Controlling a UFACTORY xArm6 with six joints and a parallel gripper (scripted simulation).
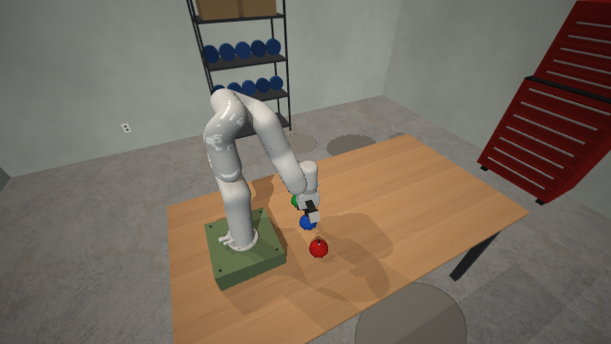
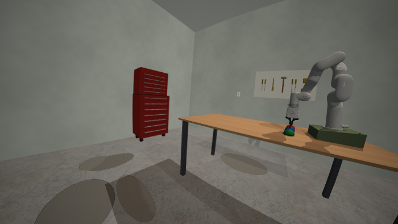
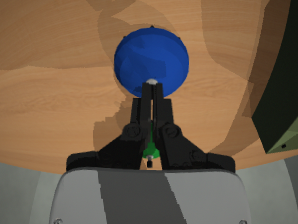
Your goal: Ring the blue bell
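Right now my hand is 4 cm above the blue bell. From my hand the other things lie so: red bell 15 cm to the right, 4 cm below, 3 cm behind; then green bell 15 cm to the left, 4 cm below, 3 cm ahead.
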